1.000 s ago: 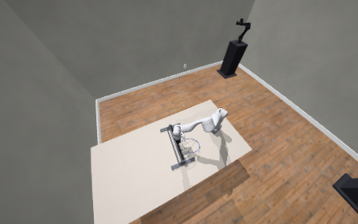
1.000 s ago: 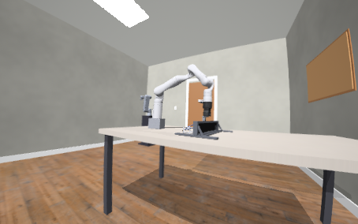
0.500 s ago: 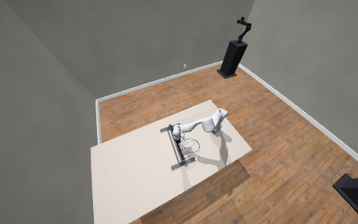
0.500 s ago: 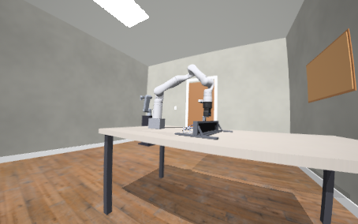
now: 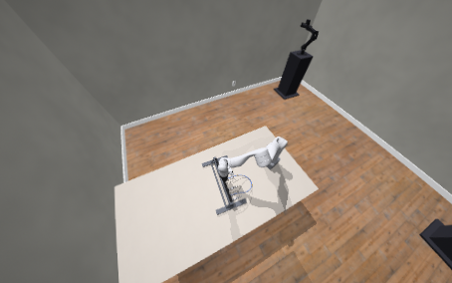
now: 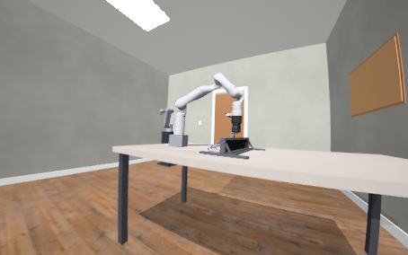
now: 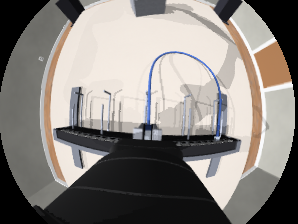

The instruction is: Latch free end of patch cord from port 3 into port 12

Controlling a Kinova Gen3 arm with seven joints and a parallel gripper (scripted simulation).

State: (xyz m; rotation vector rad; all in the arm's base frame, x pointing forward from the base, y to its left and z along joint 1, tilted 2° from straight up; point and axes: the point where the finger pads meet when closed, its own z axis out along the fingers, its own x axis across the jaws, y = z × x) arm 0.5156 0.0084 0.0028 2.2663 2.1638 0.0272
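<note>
The plug lies 1 cm ahead of my hand and 1 cm below it.
</note>
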